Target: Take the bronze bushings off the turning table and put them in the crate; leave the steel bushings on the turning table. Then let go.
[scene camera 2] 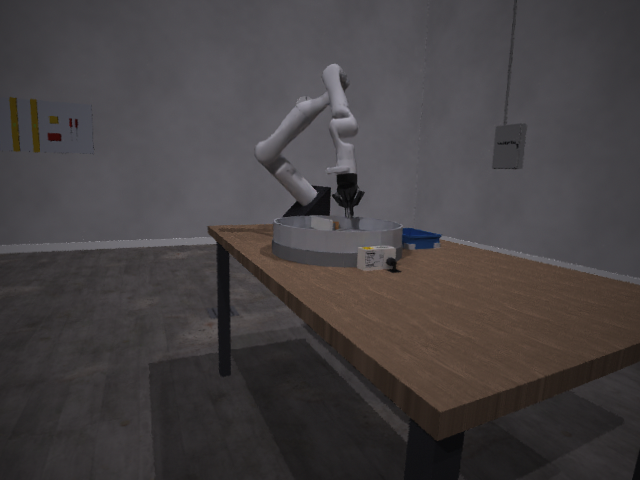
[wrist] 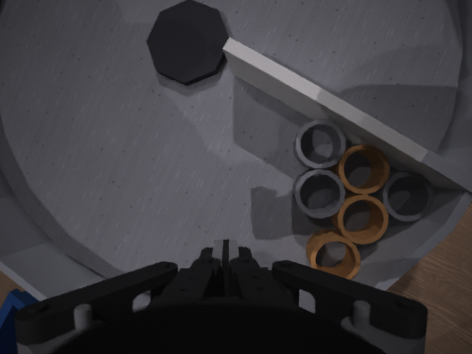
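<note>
My gripper is shut and empty, above the turning table, to the left of the bushings in the wrist view. Three bronze bushings stand upright, open ends up: one by the white divider, one below it, and one lowest, closest to the gripper. Three steel bushings stand against them: one by the divider, one below it, one at the right. The blue crate is beside the turning table; its inside is hidden.
A white divider runs from near a dark octagonal hub to the turning table's wall. A raised wall rings the turning table. A small white box with a black knob-like part stands on the wooden table in front.
</note>
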